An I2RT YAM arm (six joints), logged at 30 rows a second.
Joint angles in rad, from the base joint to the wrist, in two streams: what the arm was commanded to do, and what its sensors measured. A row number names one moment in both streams.
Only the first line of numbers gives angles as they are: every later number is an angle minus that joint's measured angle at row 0.
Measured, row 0:
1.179 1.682 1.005 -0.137 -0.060 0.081
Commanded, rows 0 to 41:
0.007 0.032 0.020 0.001 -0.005 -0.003
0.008 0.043 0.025 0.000 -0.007 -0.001
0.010 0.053 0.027 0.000 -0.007 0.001
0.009 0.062 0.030 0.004 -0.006 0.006
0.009 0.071 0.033 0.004 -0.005 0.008
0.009 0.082 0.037 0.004 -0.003 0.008
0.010 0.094 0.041 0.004 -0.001 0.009
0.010 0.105 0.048 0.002 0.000 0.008
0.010 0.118 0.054 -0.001 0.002 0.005
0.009 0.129 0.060 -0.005 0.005 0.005
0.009 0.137 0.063 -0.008 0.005 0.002
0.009 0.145 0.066 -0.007 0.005 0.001
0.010 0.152 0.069 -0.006 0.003 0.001
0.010 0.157 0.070 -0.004 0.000 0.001
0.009 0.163 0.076 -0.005 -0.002 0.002
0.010 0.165 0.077 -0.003 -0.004 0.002
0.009 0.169 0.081 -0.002 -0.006 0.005
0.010 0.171 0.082 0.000 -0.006 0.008
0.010 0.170 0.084 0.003 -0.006 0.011
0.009 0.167 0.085 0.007 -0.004 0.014
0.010 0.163 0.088 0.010 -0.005 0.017
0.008 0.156 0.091 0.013 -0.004 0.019
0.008 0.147 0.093 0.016 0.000 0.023
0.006 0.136 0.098 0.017 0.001 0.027
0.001 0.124 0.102 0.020 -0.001 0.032
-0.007 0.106 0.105 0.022 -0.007 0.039
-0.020 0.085 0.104 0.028 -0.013 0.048
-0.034 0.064 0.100 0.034 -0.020 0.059
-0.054 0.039 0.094 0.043 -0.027 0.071
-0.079 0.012 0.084 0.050 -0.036 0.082
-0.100 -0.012 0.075 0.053 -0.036 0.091
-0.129 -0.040 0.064 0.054 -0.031 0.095
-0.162 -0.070 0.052 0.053 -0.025 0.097
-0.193 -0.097 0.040 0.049 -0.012 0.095
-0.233 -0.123 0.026 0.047 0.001 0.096
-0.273 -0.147 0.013 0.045 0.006 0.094
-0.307 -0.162 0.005 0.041 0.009 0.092
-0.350 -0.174 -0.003 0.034 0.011 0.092
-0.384 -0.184 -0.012 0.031 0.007 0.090
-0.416 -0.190 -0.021 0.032 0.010 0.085
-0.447 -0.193 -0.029 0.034 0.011 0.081
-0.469 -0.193 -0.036 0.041 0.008 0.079
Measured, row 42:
-0.429 -0.183 -0.022 0.027 0.009 0.080
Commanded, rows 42 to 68:
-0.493 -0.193 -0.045 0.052 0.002 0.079
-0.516 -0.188 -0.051 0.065 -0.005 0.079
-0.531 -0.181 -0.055 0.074 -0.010 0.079
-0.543 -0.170 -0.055 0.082 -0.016 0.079
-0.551 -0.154 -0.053 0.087 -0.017 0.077
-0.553 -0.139 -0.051 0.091 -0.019 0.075
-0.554 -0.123 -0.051 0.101 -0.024 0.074
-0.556 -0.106 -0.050 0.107 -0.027 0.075
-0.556 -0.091 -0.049 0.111 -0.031 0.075
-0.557 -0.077 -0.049 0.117 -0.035 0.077
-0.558 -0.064 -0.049 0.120 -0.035 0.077
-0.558 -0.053 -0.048 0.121 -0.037 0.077
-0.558 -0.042 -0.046 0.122 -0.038 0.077
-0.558 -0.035 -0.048 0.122 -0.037 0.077
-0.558 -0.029 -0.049 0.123 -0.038 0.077
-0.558 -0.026 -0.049 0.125 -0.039 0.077
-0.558 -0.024 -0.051 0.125 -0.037 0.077
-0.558 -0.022 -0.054 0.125 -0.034 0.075
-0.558 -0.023 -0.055 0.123 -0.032 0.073
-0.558 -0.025 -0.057 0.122 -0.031 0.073
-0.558 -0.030 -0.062 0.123 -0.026 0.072
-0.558 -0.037 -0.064 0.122 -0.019 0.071
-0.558 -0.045 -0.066 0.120 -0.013 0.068
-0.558 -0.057 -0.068 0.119 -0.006 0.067
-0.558 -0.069 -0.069 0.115 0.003 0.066
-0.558 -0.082 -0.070 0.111 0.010 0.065
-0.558 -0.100 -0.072 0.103 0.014 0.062
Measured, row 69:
-0.559 -0.069 -0.069 0.086 -0.016 0.071
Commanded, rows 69 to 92:
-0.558 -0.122 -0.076 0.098 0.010 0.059
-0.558 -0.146 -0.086 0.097 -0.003 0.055
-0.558 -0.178 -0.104 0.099 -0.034 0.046
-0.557 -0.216 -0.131 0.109 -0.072 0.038
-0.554 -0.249 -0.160 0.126 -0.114 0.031
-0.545 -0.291 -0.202 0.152 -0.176 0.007
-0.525 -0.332 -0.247 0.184 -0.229 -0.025
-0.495 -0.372 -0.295 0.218 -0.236 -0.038
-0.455 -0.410 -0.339 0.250 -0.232 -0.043
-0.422 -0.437 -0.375 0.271 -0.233 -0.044
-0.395 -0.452 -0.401 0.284 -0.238 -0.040
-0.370 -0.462 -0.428 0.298 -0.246 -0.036
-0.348 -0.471 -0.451 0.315 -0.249 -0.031
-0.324 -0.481 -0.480 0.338 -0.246 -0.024
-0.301 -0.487 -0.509 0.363 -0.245 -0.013
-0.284 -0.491 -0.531 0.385 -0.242 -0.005
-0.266 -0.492 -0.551 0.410 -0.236 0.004
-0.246 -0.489 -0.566 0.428 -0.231 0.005
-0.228 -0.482 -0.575 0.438 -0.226 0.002
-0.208 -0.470 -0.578 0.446 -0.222 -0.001
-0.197 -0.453 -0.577 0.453 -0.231 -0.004
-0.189 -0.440 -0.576 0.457 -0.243 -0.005
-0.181 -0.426 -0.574 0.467 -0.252 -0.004
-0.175 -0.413 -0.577 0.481 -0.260 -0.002
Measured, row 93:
-0.190 -0.435 -0.574 0.389 -0.229 -0.010
